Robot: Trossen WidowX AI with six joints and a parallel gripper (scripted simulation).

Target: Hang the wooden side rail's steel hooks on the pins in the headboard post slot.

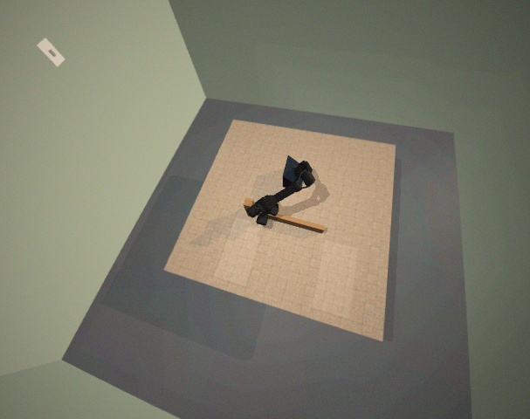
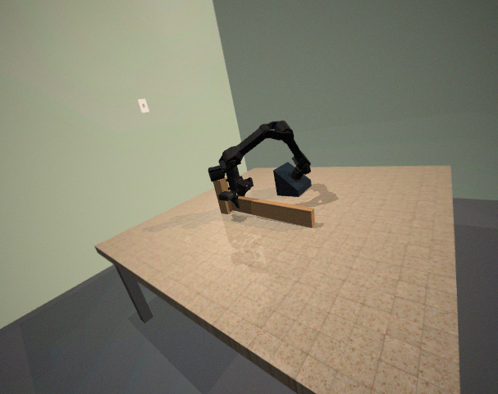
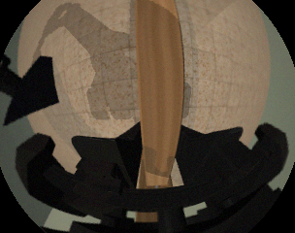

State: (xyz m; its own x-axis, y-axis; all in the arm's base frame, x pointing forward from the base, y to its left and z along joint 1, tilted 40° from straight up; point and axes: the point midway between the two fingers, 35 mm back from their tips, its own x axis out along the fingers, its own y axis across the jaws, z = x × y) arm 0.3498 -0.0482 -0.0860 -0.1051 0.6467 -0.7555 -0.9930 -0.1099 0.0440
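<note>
The headboard post lies 10 cm to the right of my gripper tip, 4 cm above it and 1 cm ahead of it.
</note>
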